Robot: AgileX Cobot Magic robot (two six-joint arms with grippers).
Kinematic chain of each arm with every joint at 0, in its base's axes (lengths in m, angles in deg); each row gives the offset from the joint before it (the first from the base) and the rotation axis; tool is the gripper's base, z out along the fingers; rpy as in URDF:
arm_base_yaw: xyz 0 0 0.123 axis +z
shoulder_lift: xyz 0 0 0 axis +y
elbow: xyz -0.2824 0 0.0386 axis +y
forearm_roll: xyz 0.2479 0 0.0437 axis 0.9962 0 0.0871
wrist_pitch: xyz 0 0 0 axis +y
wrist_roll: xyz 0.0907 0 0.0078 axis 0.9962 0 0.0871
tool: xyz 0 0 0 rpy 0 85 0
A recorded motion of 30 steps. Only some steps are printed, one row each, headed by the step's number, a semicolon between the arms.
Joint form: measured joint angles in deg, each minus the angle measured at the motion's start. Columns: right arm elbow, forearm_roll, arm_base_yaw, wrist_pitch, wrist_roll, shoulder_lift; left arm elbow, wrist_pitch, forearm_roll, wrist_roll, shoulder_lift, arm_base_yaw.
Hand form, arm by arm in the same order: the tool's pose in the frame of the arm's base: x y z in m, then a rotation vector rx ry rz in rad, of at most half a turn. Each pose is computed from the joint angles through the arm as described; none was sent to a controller.
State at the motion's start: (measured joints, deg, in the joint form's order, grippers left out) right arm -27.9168 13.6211 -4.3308 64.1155 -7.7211 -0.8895; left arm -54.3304 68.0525 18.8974 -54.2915 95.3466 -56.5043
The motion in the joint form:
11: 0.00 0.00 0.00 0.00 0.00 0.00; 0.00 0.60 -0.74 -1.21 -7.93 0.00
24: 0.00 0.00 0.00 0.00 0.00 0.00; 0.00 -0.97 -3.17 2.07 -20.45 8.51
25: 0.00 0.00 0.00 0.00 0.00 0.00; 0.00 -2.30 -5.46 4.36 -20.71 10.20
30: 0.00 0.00 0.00 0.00 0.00 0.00; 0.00 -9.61 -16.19 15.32 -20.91 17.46
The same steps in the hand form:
11: -0.0081 0.0200 0.2708 -0.0813 2.0779 0.1588; 0.1592 -0.1927 0.2215 0.2223 2.9355 0.3822
24: -0.0081 0.0200 0.2708 -0.0813 2.0779 0.1588; 0.1665 -0.1509 0.2723 0.0249 2.8592 0.0986
25: -0.0081 0.0200 0.2708 -0.0813 2.0779 0.1588; 0.1692 -0.1491 0.2727 0.0239 2.8730 0.0461
30: -0.0081 0.0200 0.2708 -0.0813 2.0779 0.1588; 0.1848 -0.1451 0.2740 0.0291 2.8833 -0.2132

